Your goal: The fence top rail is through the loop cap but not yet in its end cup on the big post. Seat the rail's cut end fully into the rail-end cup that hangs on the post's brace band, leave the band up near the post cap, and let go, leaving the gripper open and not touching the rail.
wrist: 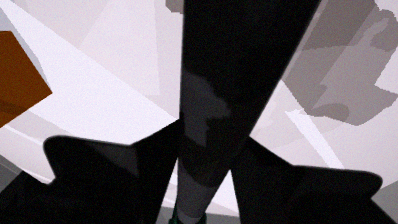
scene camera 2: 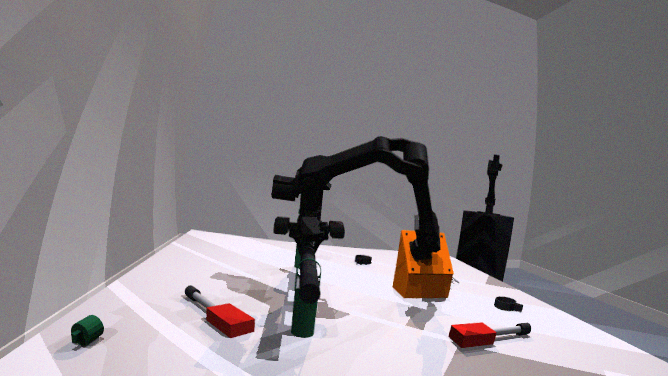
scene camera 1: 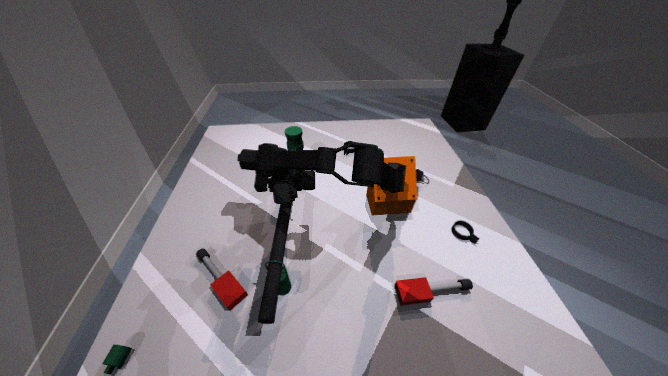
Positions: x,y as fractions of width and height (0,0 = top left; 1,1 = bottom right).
I see my gripper (scene camera 1: 0.43,0.51), a dark top rail (scene camera 1: 0.40,0.83) and a short green post (scene camera 2: 0.45,0.85).
The dark top rail is seen too in the wrist view (wrist: 0.58,0.29) and in scene camera 2 (scene camera 2: 0.46,0.78). My gripper also shows in the wrist view (wrist: 0.52,0.56).
